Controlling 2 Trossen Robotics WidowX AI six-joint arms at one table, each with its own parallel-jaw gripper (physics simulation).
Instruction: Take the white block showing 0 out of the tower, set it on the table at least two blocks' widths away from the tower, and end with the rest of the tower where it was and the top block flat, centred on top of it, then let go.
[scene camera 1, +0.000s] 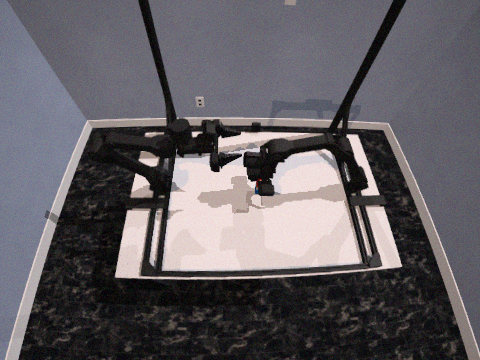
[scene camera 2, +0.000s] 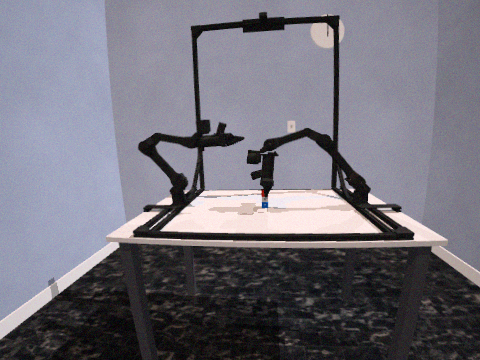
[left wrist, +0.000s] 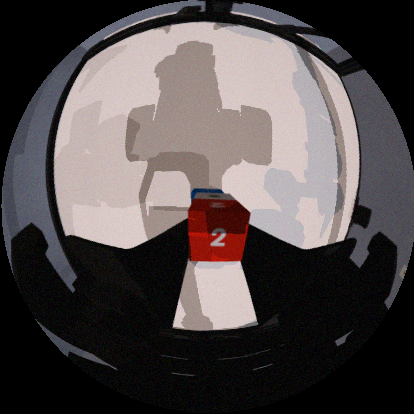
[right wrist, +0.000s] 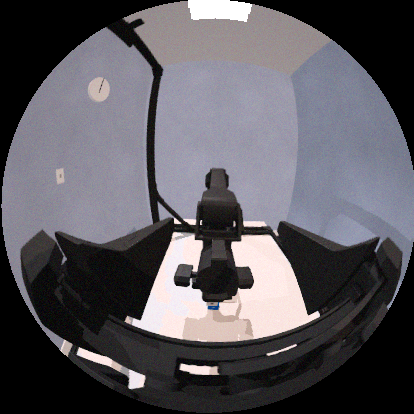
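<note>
The tower stands upright near the table's middle. Its red block marked 2 is on top, the white block showing 0 is in the middle, and the blue block is at the bottom. My left gripper points down over the tower, its fingers shut against both sides of the red block. The red block rests in line above the white one; any small gap is too fine to tell. My right gripper is open and empty, raised at the left.
The white table is bordered by a black frame rail. Black uprights rise at the back. The right arm reaches inward above the table's left part. Shadows of the arms lie around the tower.
</note>
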